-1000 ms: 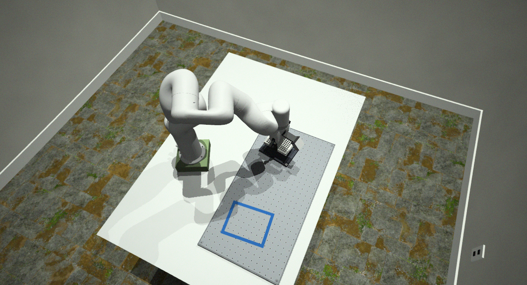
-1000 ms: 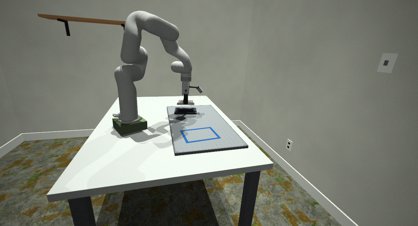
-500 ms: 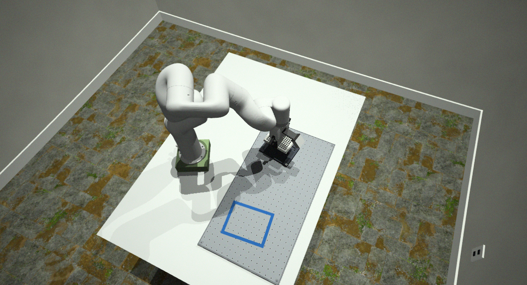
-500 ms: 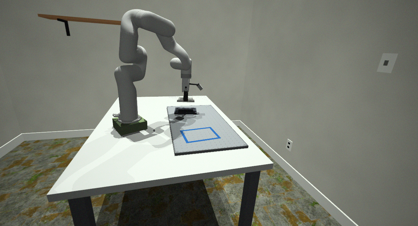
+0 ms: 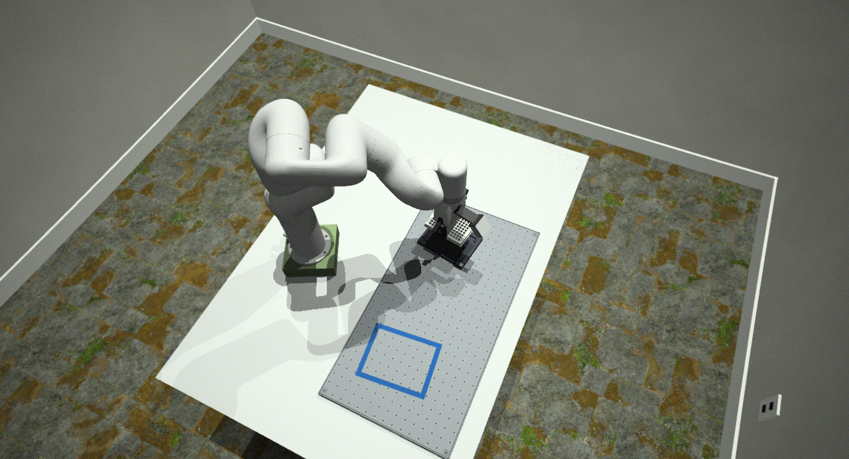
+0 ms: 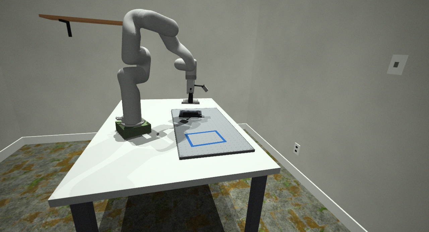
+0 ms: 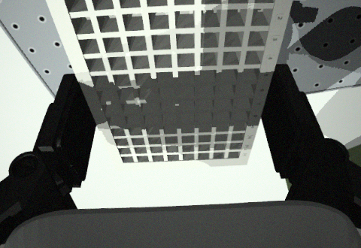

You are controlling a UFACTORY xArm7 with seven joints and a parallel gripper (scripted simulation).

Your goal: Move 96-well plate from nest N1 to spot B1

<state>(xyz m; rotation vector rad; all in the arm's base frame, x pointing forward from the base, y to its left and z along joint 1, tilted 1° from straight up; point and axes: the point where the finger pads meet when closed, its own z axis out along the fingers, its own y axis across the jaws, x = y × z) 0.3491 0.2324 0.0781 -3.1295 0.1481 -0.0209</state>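
Right now my hand is 100 mm above the dark plate nest. From my hand the other things lie so: white 96-well plate: 10 mm below.
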